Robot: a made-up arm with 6 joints.
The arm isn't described. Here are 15 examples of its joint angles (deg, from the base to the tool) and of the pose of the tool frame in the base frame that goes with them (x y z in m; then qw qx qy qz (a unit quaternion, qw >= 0)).
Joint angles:
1: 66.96 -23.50 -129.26 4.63 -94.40 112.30
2: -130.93 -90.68 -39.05 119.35 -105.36 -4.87
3: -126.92 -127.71 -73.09 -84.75 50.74 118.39
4: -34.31 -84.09 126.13 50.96 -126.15 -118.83
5: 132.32 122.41 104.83 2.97 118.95 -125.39
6: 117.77 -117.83 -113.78 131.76 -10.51 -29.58
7: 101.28 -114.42 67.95 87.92 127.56 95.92
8: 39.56 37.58 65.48 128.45 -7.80 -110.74
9: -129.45 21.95 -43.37 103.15 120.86 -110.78
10: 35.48 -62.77 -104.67 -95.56 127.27 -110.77
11: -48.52 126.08 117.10 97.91 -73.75 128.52
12: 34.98 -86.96 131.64 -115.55 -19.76 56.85
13: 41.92 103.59 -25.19 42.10 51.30 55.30
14: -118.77 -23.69 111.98 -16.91 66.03 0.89
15: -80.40 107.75 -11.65 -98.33 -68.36 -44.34
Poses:
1: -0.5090 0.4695 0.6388 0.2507 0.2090 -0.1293 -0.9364
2: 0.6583 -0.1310 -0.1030 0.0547 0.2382 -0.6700 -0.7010
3: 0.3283 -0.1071 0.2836 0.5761 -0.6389 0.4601 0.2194
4: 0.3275 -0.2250 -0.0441 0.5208 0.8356 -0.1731 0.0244
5: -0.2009 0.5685 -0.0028 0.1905 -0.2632 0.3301 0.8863
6: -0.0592 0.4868 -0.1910 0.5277 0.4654 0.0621 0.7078
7: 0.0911 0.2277 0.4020 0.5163 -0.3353 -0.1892 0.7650
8: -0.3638 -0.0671 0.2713 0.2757 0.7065 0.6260 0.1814
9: 0.0000 0.4527 0.4783 0.1108 -0.2535 -0.0597 -0.9591
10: -0.0557 0.2169 0.5720 0.4388 -0.8124 0.3807 -0.0506
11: 0.3223 -0.0912 0.4681 0.5261 -0.3074 -0.2667 0.7467
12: -0.3571 0.0134 0.0220 0.3276 0.6370 -0.6974 0.0241
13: -0.0766 0.0611 0.0318 0.5791 0.4478 -0.0772 -0.6769
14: 0.4345 0.2365 0.5812 0.1637 -0.7484 -0.4728 0.4354
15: 0.2832 -0.0793 0.5736 0.4284 -0.8498 -0.0754 0.2976
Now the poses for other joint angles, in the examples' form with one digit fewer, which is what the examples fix.
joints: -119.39 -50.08 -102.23 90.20 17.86 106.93
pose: 0.270 -0.333 0.534 0.329 0.368 0.776 -0.392
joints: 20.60 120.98 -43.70 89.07 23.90 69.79
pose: 0.101 0.049 0.061 0.267 -0.002 -0.001 -0.964
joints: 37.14 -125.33 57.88 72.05 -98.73 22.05
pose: 0.118 -0.034 -0.059 0.128 0.418 -0.767 -0.470
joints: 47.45 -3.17 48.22 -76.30 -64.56 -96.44
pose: -0.634 0.006 0.208 0.267 -0.284 0.083 -0.917
